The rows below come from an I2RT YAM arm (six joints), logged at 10 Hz.
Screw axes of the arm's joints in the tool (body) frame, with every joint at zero. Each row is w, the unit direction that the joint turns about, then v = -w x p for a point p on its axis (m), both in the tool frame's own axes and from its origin. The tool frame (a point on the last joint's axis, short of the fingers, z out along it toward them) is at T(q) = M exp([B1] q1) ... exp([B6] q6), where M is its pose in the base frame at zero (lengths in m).
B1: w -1 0 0 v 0 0.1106 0
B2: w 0 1 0 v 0.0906 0 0.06
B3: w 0 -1 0 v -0.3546 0 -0.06
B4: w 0 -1 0 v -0.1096 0 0
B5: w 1 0 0 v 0 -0.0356 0
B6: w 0 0 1 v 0 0 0
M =
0 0 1 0.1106
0 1 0 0
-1 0 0 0.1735
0 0 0 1
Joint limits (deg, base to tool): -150..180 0..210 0..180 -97..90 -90..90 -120..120
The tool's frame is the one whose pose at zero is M.
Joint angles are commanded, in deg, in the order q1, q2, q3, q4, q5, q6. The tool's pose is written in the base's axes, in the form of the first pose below.
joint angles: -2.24, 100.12, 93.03, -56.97, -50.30, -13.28
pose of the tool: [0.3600 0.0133 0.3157], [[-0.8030 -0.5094 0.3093], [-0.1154 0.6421 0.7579], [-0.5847 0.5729 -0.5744]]
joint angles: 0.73, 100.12, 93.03, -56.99, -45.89, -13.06
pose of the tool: [0.3597 0.0301 0.3139], [[-0.8032 -0.5176 0.2951], [-0.1675 0.6715 0.7218], [-0.5717 0.5303 -0.6260]]
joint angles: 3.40, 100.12, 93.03, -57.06, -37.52, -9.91
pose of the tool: [0.3596 0.0431 0.3107], [[-0.8312 -0.4621 0.3091], [-0.1861 0.7552 0.6285], [-0.5238 0.4649 -0.7138]]
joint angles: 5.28, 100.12, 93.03, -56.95, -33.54, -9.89
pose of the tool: [0.3590 0.0529 0.3095], [[-0.8274 -0.4666 0.3125], [-0.2202 0.7815 0.5838], [-0.5166 0.4142 -0.7494]]
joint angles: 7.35, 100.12, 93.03, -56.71, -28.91, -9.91
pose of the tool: [0.3582 0.0636 0.3083], [[-0.8209 -0.4720 0.3215], [-0.2578 0.8086 0.5289], [-0.5096 0.3513 -0.7854]]
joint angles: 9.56, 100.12, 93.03, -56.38, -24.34, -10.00
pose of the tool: [0.3570 0.0750 0.3075], [[-0.8111 -0.4810 0.3329], [-0.2970 0.8289 0.4740], [-0.5039 0.2856 -0.8152]]
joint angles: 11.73, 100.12, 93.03, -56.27, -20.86, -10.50
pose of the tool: [0.3548 0.0866 0.3068], [[-0.7974 -0.5000 0.3379], [-0.3395 0.8346 0.4338], [-0.4989 0.2312 -0.8353]]
